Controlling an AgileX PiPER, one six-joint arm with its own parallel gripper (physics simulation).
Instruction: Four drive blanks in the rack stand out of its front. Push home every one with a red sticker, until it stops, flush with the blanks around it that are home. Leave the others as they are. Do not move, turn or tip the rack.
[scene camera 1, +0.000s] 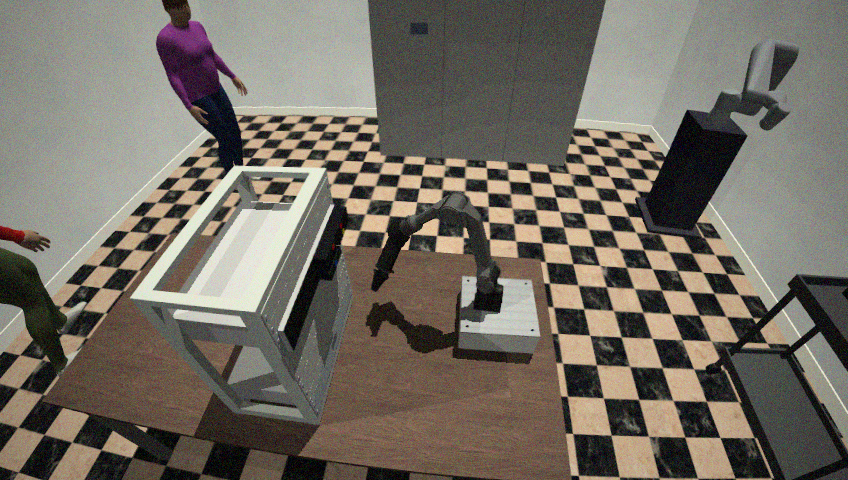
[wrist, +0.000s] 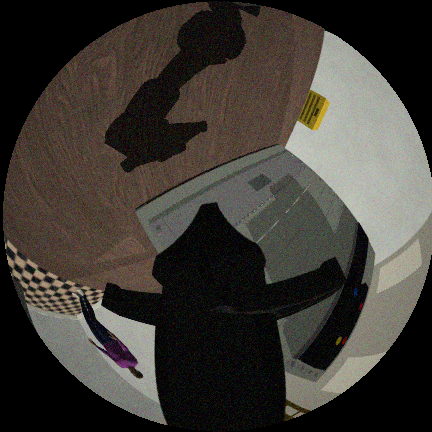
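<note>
The rack stands upright on the table, its front toward the arm. A row of black drive blanks crosses its front. Some stand out at the far end. Small stickers show there: a blue one, a red one, a yellow one and another red one. How far each blank stands out is hard to tell. My gripper is shut and empty, apart from the rack, in front of it and below the blanks. Its dark body hides part of the rack in the wrist view.
The table carries the arm's white base block. A yellow box shows beyond the table edge. A person in purple stands behind; another person's arm and legs show at the left. A dark cart stands right.
</note>
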